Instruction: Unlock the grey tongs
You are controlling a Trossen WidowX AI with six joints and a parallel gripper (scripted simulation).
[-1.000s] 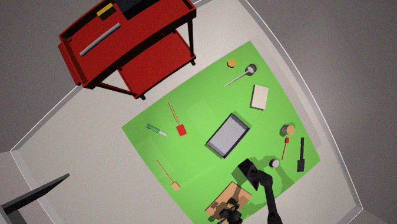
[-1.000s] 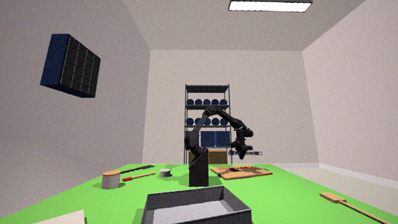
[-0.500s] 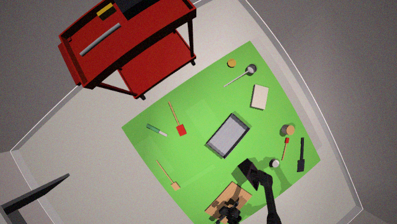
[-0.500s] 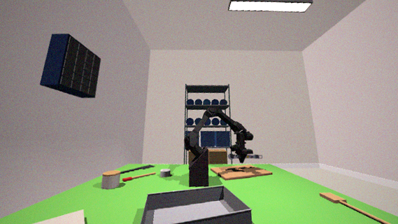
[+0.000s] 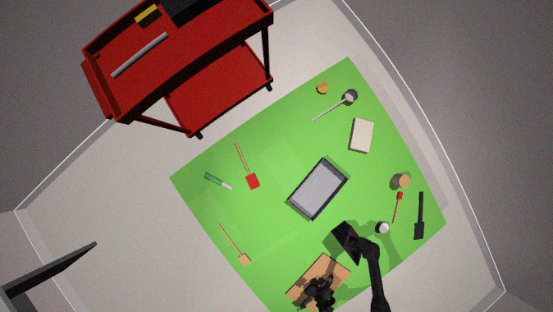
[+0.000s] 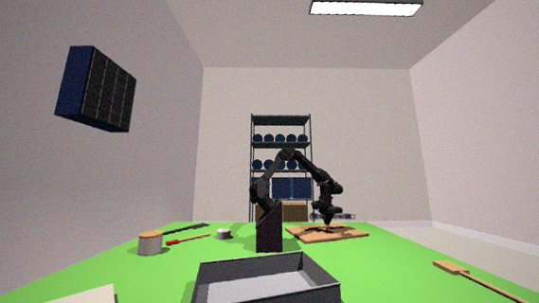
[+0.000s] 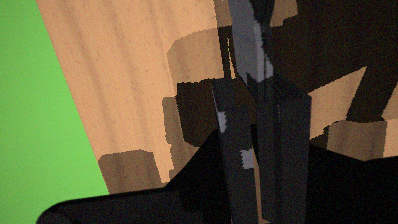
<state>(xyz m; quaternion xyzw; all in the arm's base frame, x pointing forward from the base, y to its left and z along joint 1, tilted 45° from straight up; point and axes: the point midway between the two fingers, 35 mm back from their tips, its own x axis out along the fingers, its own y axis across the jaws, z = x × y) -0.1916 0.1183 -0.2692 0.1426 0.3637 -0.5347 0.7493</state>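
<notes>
Now: the wooden board 3 cm behind my gripper tip, 1 cm to the right of it and 4 cm below it. Round my gripper tip: black tool: 1 cm behind, 78 cm to the right, 4 cm below; then grey roasting tin: 52 cm ahead, 26 cm to the right, 2 cm below; then red brush: 18 cm ahead, 68 cm to the right, 4 cm below.
</notes>
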